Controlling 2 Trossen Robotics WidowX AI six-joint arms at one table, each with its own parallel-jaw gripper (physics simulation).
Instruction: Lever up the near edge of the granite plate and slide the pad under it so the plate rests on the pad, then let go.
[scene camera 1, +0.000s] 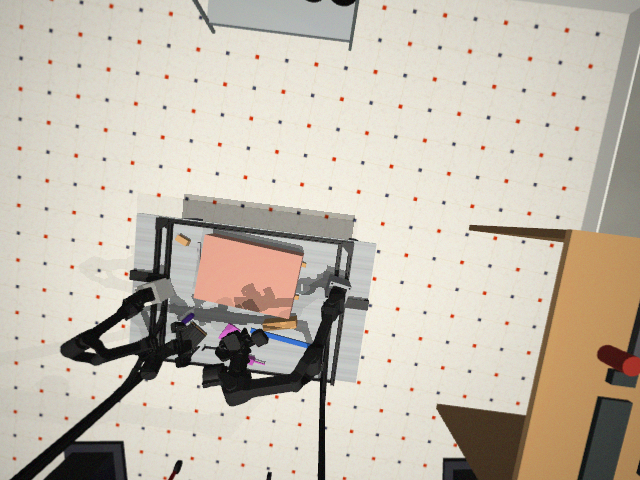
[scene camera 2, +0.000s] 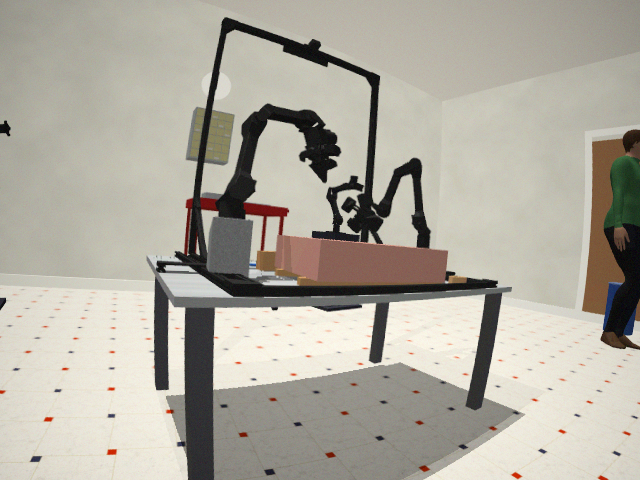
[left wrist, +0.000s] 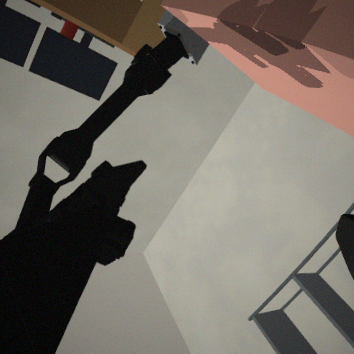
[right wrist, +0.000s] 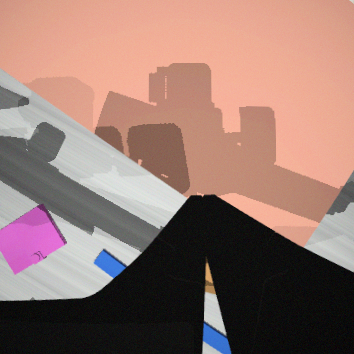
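The granite plate is a thick salmon-pink slab lying flat on the table, with tan supports under it. Along its near edge lie a tan block, a blue bar and a flat magenta square. My right gripper is shut and empty, high above the near edge. My left gripper is open and empty, raised off the table beside the plate's near corner.
A black camera frame arches over the table. A grey block carries the right arm's base. A small tan block lies at the far corner, and a small magenta piece near the front edge. A red table stands behind.
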